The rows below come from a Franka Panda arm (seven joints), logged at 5 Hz.
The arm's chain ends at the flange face. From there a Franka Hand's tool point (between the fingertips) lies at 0.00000 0.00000 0.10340 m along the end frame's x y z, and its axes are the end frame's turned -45 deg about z.
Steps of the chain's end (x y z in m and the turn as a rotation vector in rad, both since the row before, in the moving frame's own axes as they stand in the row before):
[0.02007 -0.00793 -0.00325 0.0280 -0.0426 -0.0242]
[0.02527 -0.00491 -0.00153 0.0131 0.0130 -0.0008]
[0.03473 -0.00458 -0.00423 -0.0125 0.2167 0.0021]
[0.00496 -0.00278 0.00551 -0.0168 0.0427 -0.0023]
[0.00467 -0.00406 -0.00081 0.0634 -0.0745 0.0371]
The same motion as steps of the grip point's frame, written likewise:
[0.01867 0.00344 -0.00338 0.0499 -0.0103 -0.0242]
[0.02325 0.01439 -0.00155 0.0001 0.0185 -0.0008]
[0.04259 0.03796 -0.00666 -0.1621 0.1444 0.0021]
[0.00737 0.00589 0.00540 -0.0421 0.0183 -0.0023]
[0.00555 -0.00965 -0.00130 0.0975 -0.0078 0.0371]

